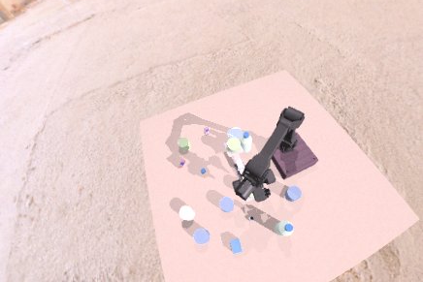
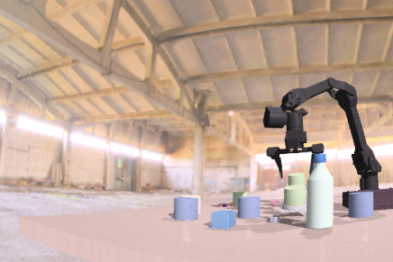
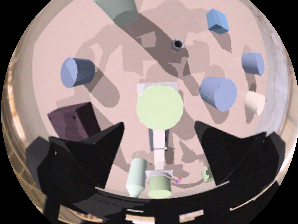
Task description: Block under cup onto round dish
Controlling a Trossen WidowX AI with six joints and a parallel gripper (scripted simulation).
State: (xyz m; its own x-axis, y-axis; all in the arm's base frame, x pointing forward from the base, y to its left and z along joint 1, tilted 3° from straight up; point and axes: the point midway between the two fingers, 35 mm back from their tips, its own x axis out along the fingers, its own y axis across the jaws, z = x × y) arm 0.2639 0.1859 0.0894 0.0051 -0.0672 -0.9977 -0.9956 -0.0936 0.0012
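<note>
My gripper tip is now 80 mm above the pale teal block. From my gripper tip the other things lie so: cream cylinder (370 mm ahead, 80 mm below, 40 mm to the left); pale round dish (380 mm to the right, 120 mm below, 10 mm behind).
</note>
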